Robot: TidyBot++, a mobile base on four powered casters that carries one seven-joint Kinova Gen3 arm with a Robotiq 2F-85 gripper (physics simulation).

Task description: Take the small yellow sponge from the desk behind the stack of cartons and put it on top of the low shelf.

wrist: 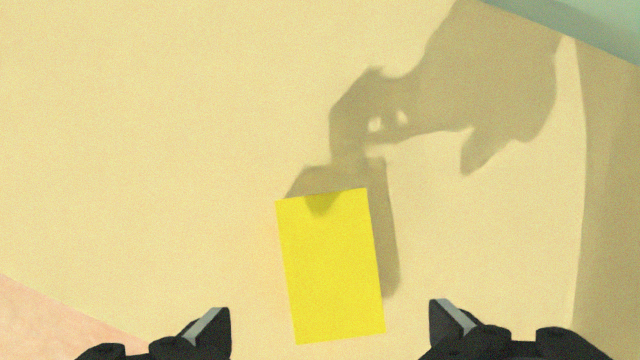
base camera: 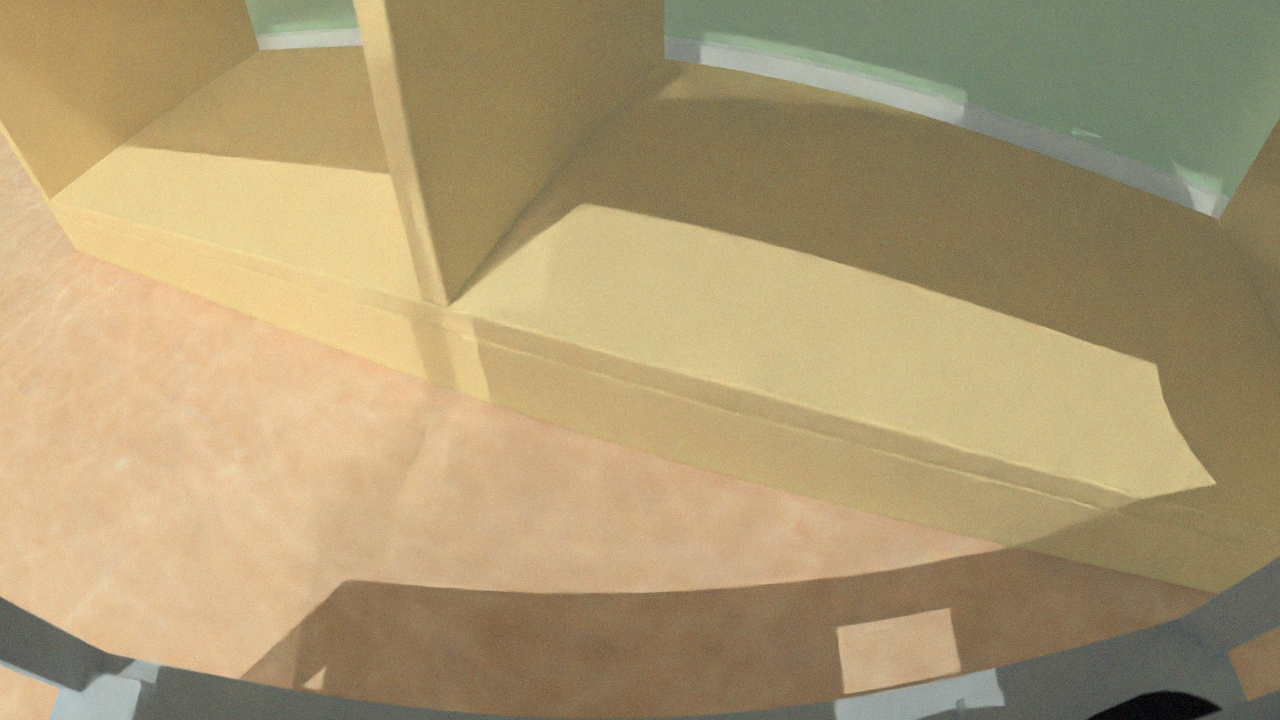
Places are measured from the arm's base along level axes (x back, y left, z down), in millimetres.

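Pixels of known places: gripper, fingertip midpoint: (wrist: pixel 329 326).
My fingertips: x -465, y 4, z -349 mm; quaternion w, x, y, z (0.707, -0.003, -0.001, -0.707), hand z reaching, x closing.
Note:
Behind a point stands the place of what it marks.
The yellow sponge (wrist: pixel 331 270) @[y 3, x -469, z -259 mm] lies flat on the pale wooden top of the low shelf (wrist: pixel 165 150) @[y 136, x -562, z -214 mm], slightly turned, in the lower middle of the wrist view. My gripper (wrist: pixel 329 326) @[y 4, x -465, z -349 mm] is open and empty above it, with one finger to each side and apart from the sponge. In the base camera view the lower part of the shelf (base camera: pixel 805 349) @[y -86, x -339, z 317 mm] shows, with an upright divider; its top, the sponge and the gripper do not show there. The desk and the stack of cartons do not show in either view.
The pinkish floor (base camera: pixel 223 465) @[y 288, x -319, z 396 mm] (wrist: pixel 45 320) @[y 800, x -196, z 396 mm] lies in front of the shelf. A green wall (base camera: pixel 984 53) @[y -330, x -642, z 251 mm] (wrist: pixel 600 25) @[y -265, x -668, z -188 mm] stands behind it. Grey parts of my base (base camera: pixel 537 702) show at the bottom of the base camera view. The arm's shadow falls across the shelf top.

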